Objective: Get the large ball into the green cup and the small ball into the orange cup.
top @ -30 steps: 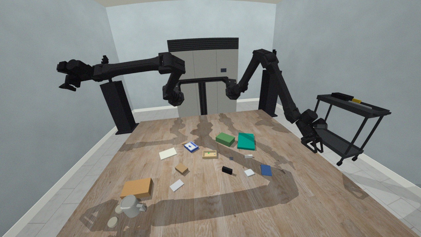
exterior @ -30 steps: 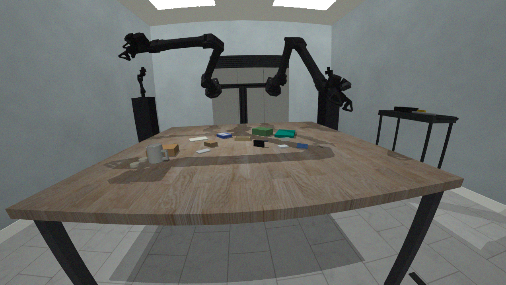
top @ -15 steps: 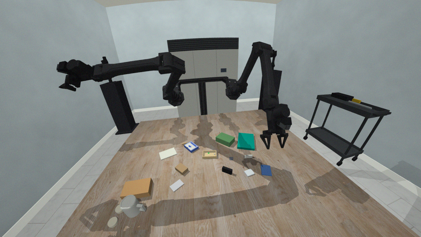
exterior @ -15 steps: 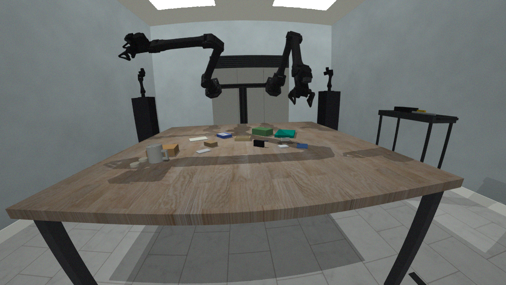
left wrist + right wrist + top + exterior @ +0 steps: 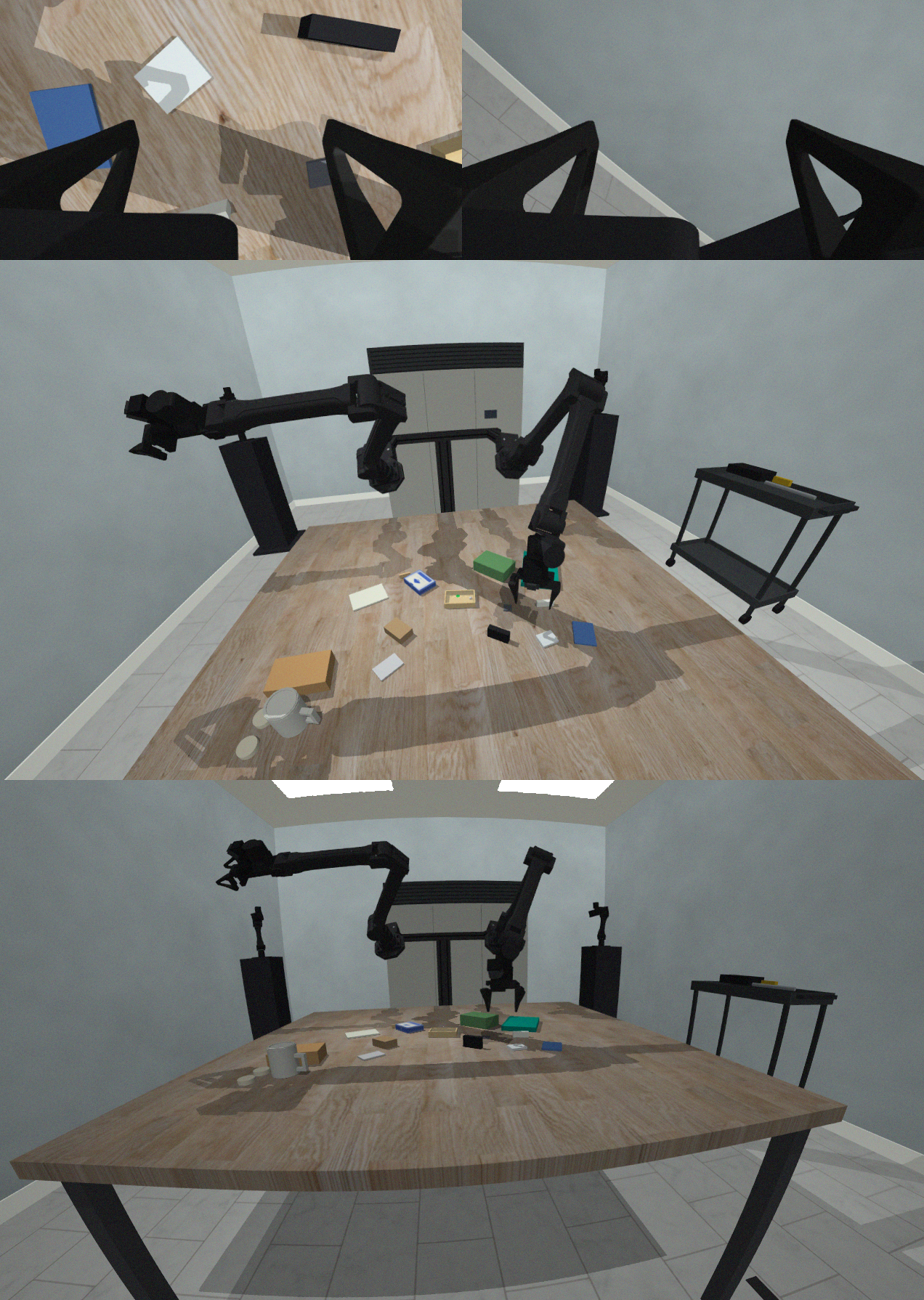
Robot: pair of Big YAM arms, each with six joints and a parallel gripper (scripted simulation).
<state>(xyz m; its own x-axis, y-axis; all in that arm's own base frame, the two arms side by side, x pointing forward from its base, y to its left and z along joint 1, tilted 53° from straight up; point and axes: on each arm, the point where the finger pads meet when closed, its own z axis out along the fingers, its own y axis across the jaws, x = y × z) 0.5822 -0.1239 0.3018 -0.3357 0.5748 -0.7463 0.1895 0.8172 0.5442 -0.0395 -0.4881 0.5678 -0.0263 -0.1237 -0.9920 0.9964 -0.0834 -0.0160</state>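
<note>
Right now the covered wooden puzzle is 190 mm behind my left hand, 180 mm to the right of it and 120 mm below it. From my left hand the other things lie so: blue tile 160 mm to the left, 120 mm below, 50 mm ahead; white bar 110 mm below, 100 mm to the left, 90 mm behind; black block 110 mm below, 100 mm to the right.
</note>
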